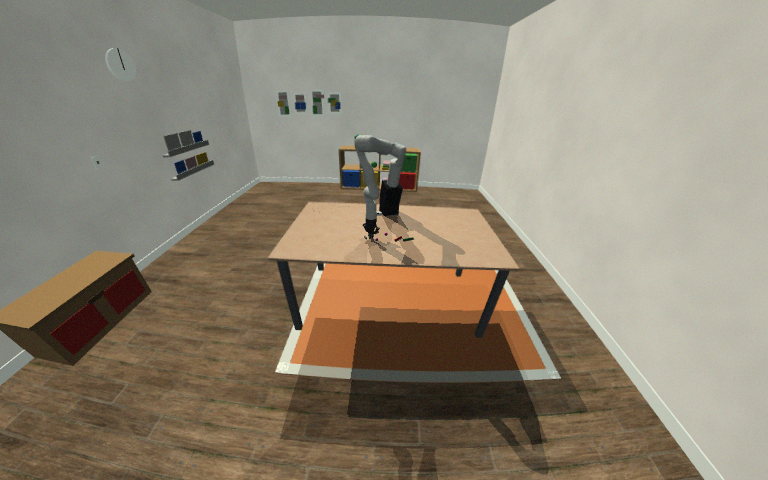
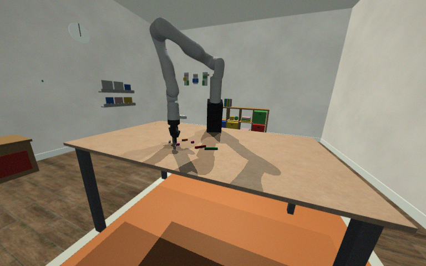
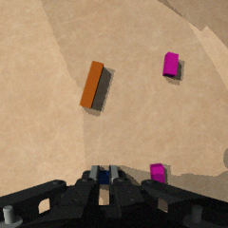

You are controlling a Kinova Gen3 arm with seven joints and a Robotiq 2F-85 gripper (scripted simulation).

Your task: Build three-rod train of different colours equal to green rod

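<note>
My hand is 1 cm above the blue rod. The rest, counted from my hand: grey rod (4 cm to the right, 1 cm below); then red rod (19 cm to the left, 1 cm below, 1 cm ahead); then orange rod (7 cm behind, 3 cm to the left, 1 cm below).
</note>
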